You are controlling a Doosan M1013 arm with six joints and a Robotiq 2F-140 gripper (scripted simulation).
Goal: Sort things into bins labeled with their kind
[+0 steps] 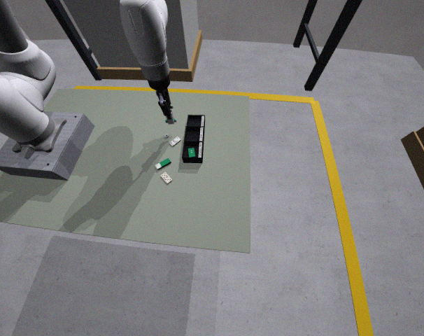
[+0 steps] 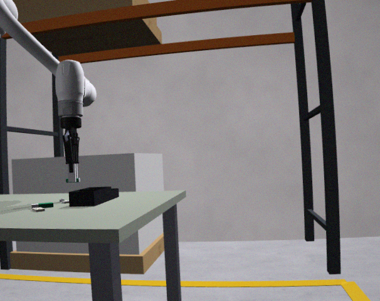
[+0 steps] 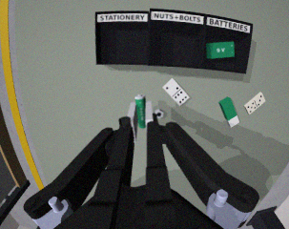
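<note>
Now: hand 100 mm short of the green battery, 150 mm to the left of it and 90 mm above it. The rest, counted from my hand: cylindrical battery 30 mm below; green-and-white stick 30 mm behind, 190 mm to the right, 90 mm below; nut 30 mm behind, 30 mm to the right, 100 mm below.
</note>
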